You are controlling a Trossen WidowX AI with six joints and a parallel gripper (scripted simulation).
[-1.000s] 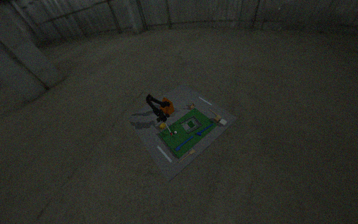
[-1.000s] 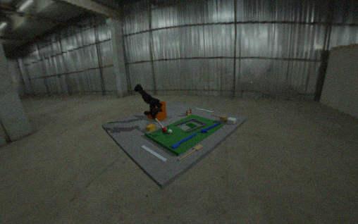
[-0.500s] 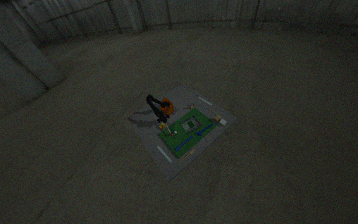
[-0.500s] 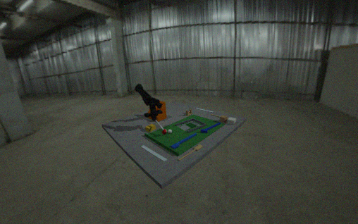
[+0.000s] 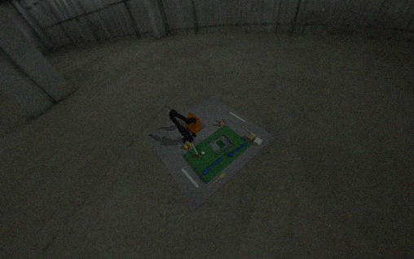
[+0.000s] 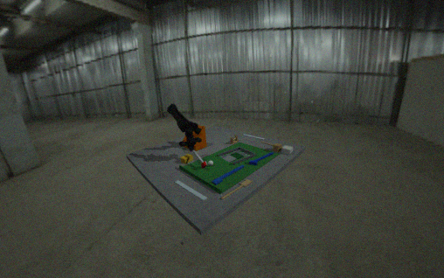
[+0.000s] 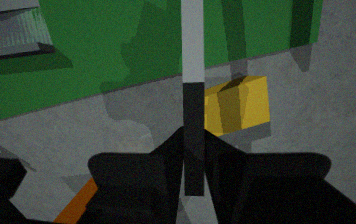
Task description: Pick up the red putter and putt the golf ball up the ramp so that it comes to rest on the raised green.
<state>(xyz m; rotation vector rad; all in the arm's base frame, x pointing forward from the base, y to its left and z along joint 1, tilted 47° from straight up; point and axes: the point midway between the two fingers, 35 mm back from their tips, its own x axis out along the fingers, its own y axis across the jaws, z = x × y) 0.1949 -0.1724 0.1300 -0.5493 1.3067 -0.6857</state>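
Now: the yellow block 6 cm to the right of my gripper tip and 5 cm below it. Round my gripper tip: green mat (29 cm ahead, 20 cm to the left, 7 cm below); then white golf ball (22 cm ahead, 4 cm to the left, 5 cm below).
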